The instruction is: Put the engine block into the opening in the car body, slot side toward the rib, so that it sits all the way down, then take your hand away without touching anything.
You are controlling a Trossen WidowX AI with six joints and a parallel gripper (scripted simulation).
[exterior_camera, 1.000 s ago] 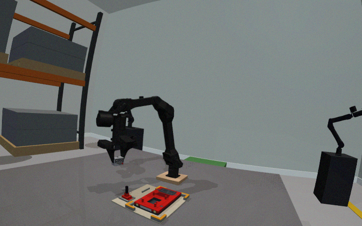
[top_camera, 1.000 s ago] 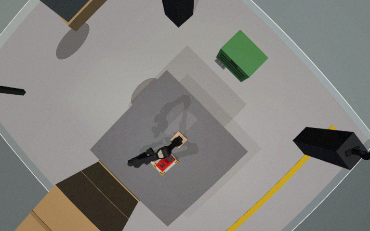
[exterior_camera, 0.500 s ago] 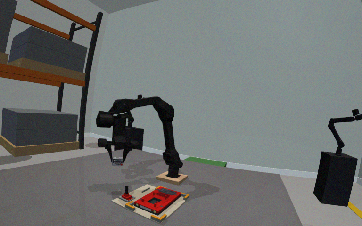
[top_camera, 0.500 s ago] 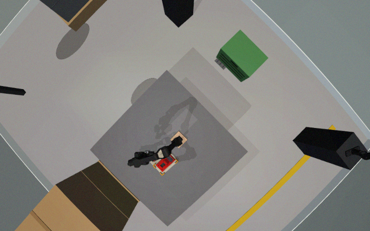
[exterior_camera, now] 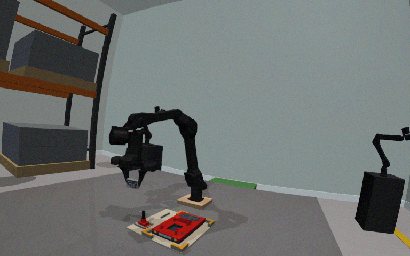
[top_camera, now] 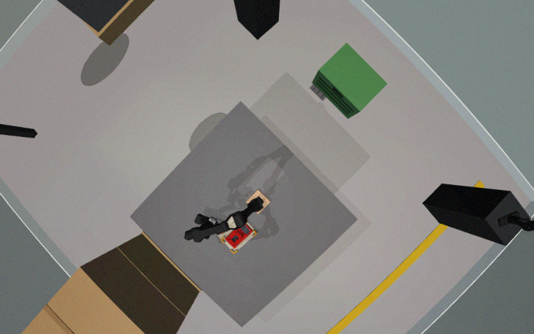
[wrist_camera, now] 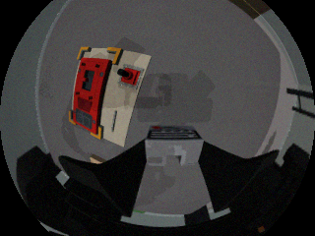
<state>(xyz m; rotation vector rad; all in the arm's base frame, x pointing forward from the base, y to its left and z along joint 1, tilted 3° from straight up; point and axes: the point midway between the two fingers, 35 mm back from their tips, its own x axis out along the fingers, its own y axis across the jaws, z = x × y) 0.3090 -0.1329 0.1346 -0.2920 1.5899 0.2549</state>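
Right now my gripper tip is 11 cm to the right of the black post, 9 cm above it and 6 cm short of it. Round my gripper tip: engine block: 1 cm above.
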